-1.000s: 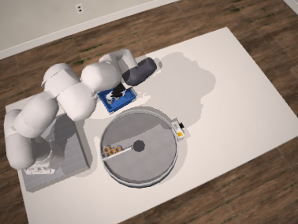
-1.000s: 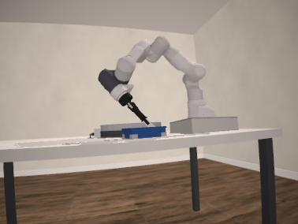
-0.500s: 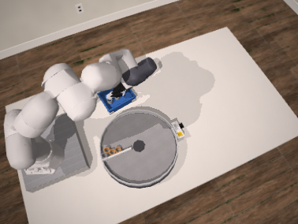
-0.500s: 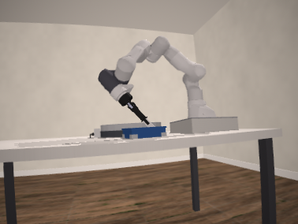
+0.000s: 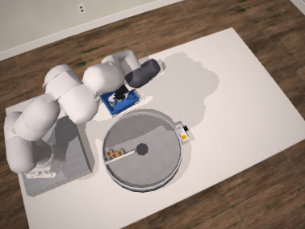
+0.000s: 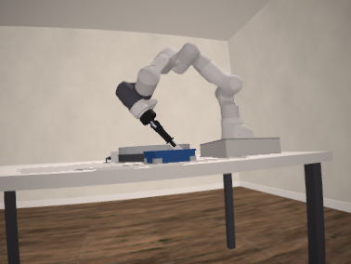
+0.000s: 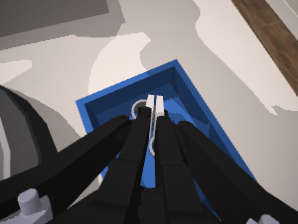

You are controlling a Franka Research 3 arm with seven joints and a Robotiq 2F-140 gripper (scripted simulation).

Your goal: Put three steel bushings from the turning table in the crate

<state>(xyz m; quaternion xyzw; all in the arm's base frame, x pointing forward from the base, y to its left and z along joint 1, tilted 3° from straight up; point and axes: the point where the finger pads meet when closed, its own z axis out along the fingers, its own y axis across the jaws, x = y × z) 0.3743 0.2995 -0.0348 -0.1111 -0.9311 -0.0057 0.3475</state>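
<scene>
Right now the crate is 4 cm below my hand and 3 cm ahead of it. Round my hand: round grey turning table (34 cm to the right, 9 cm ahead, 1 cm below).
</scene>
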